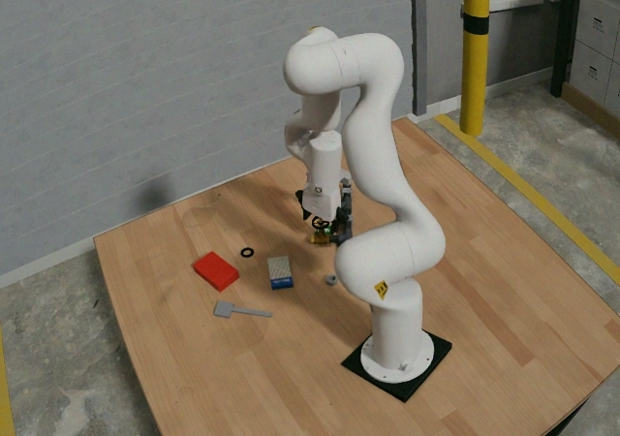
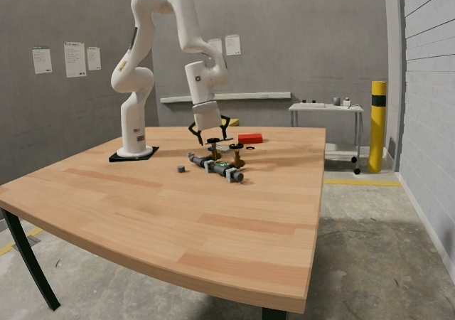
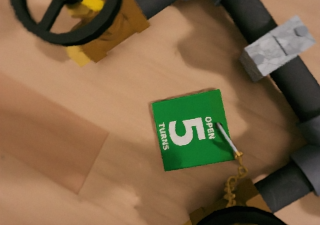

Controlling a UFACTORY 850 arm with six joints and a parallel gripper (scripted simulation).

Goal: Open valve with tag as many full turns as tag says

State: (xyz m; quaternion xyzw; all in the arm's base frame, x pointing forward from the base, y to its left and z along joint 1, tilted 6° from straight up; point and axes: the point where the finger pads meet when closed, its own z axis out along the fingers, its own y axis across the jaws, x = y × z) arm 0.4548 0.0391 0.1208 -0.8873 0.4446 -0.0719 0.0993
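My gripper is now 50 mm short of the green tag, 30 mm to the left of it and 90 mm above it. The rest, counted from my hand: red block 330 mm to the left, 80 mm below; then grey paddle-shaped tool 160 mm behind, 300 mm to the left, 90 mm below; then blue-and-grey box 70 mm behind, 150 mm to the left, 80 mm below.
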